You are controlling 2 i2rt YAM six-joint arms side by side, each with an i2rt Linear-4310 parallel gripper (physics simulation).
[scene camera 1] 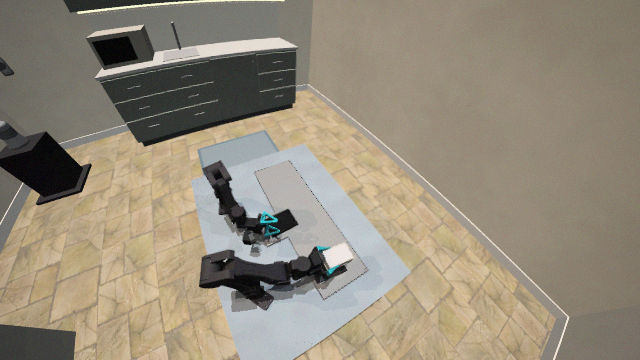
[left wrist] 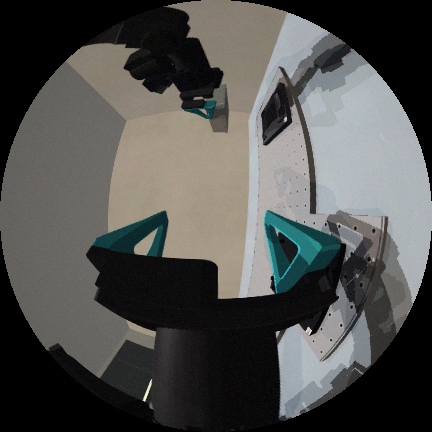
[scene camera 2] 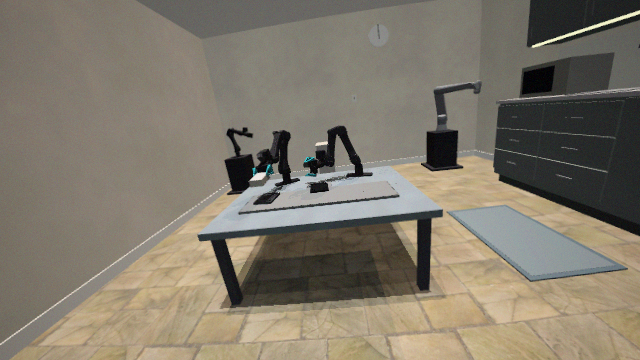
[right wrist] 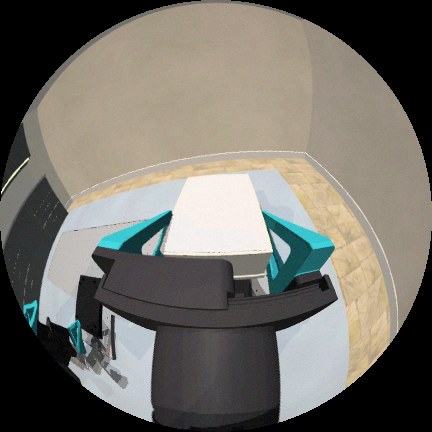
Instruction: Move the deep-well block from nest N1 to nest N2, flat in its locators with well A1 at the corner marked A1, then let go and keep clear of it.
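Places are measured from the left arm's base along level axes (x ahead, y left, z up), in metres.
Pixels of known places: left gripper, fingertip midpoint: (scene camera 1: 278,226) (left wrist: 215,215) (scene camera 2: 304,169) (right wrist: 58,313); right gripper, fingertip midpoint: (scene camera 1: 334,256) (left wrist: 211,105) (scene camera 2: 260,176) (right wrist: 215,215); left arm's base, link origin: (scene camera 2: 359,175); right arm's base, link origin: (scene camera 1: 253,292) (scene camera 2: 287,182).
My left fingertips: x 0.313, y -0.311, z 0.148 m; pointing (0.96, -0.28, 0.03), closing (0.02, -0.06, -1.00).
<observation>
For each thing: its top centre in the pictures, then the offset to it from my left fingertips. Level surfaces: height alone.
- white deep-well block, top centre: (right wrist: 214,196) (left wrist: 207,108) (scene camera 1: 337,254) (scene camera 2: 258,175) 0.037 m up, 0.236 m ahead, 0.208 m right
- second black nest, top centre: (left wrist: 288,275) (right wrist: 83,302) (scene camera 1: 280,221) (scene camera 2: 318,185) 0.113 m down, 0.013 m ahead, 0.092 m left
- grey perforated plate, surface height: 0.135 m down
- pale blue table, surface height: 0.148 m down
The white deep-well block (scene camera 1: 338,254) (scene camera 2: 259,180) (left wrist: 220,120) (right wrist: 217,220) is in the air, held between the fingers of my right gripper (scene camera 1: 326,260) (scene camera 2: 262,171) (right wrist: 215,215). It is above and apart from a black nest (scene camera 2: 267,198) (left wrist: 276,114) at the left end of the plate in scene camera 2. A second black nest (scene camera 1: 287,221) (scene camera 2: 319,187) (right wrist: 89,305) bears no block. My left gripper (scene camera 1: 277,224) (scene camera 2: 310,167) (left wrist: 215,215) is open and empty, close beside and above that second nest. The nest labels, the A1 mark and well A1 cannot be made out.
A grey perforated plate (scene camera 1: 280,178) (scene camera 2: 370,193) (left wrist: 295,170) carries both nests on the pale blue table (scene camera 1: 380,280) (scene camera 2: 330,218). My left arm stands close behind the second nest. A cabinet (scene camera 1: 200,95) (scene camera 2: 560,135) and black pedestals with other arms stand away from the table.
</observation>
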